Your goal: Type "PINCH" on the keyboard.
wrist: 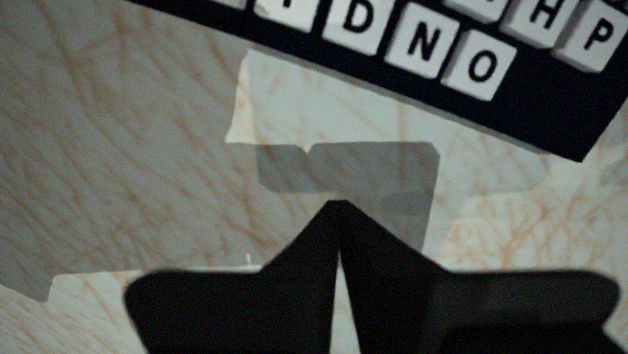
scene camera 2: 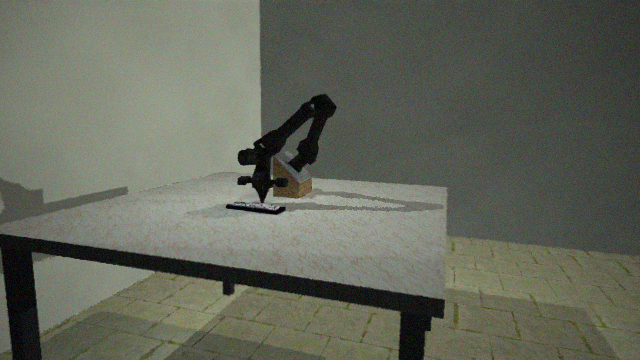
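Note:
There is my gripper (scene camera 2: 262, 203), which I can also find in the wrist view (wrist: 337, 209). I see a black keyboard too (wrist: 547, 80).

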